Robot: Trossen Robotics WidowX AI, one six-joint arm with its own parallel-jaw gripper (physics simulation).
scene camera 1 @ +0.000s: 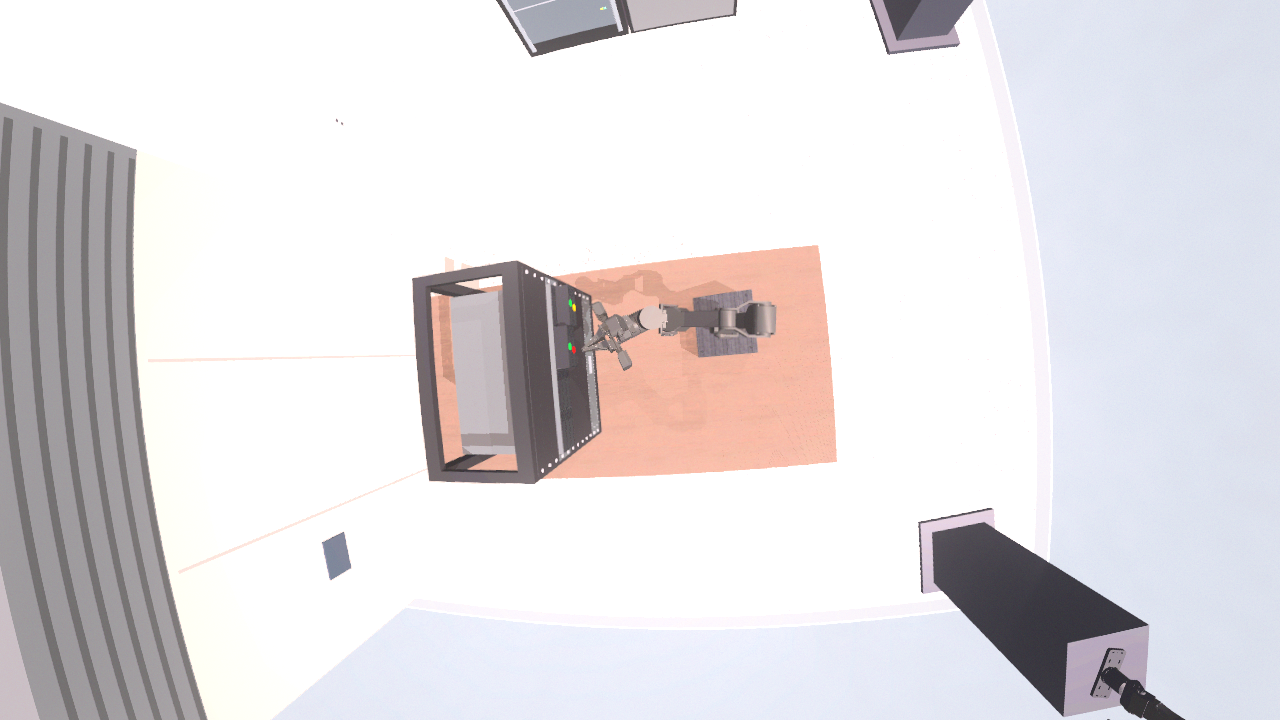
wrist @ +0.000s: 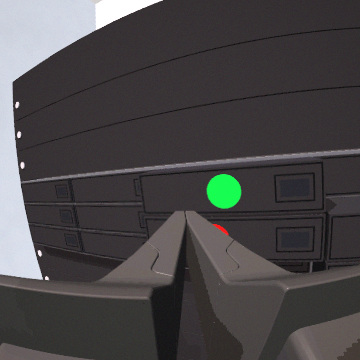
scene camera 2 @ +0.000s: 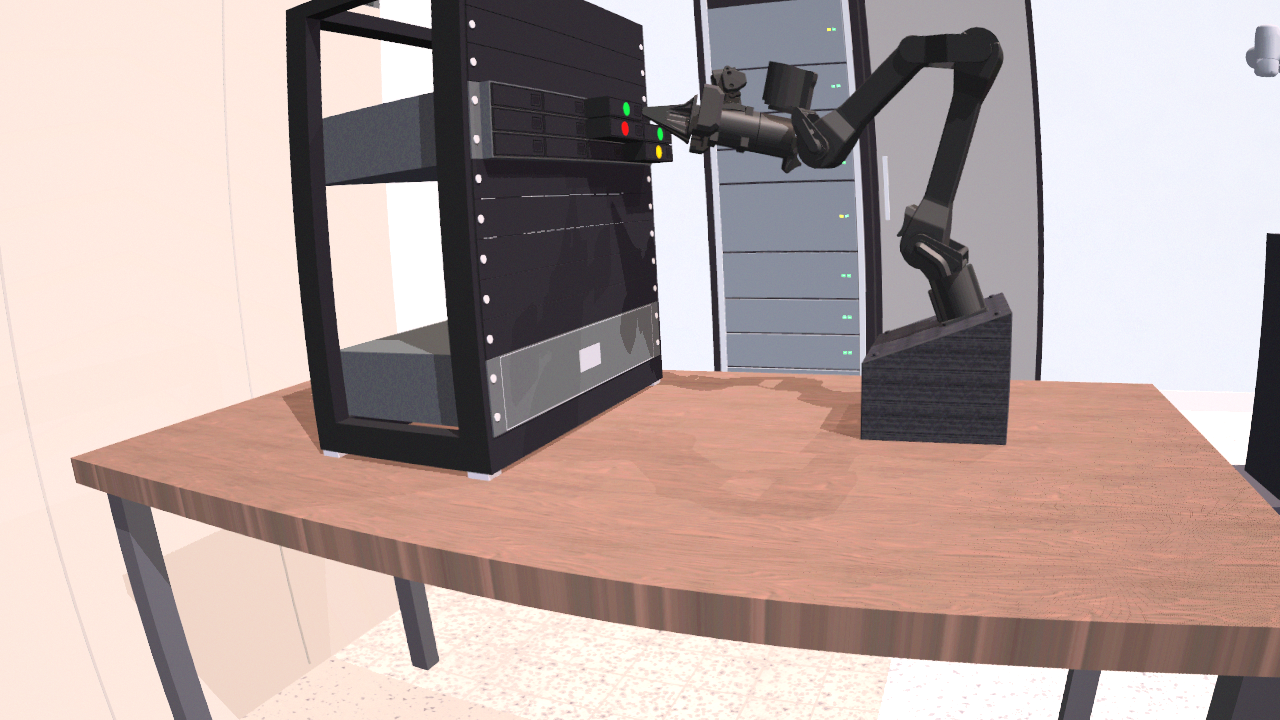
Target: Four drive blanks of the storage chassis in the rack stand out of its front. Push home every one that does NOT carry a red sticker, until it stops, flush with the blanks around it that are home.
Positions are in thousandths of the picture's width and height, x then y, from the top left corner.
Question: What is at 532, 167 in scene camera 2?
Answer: My gripper.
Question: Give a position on a red-stickered drive blank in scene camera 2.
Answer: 479, 180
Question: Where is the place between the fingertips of my gripper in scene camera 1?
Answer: At 454, 487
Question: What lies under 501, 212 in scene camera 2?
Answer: A yellow-stickered drive blank.
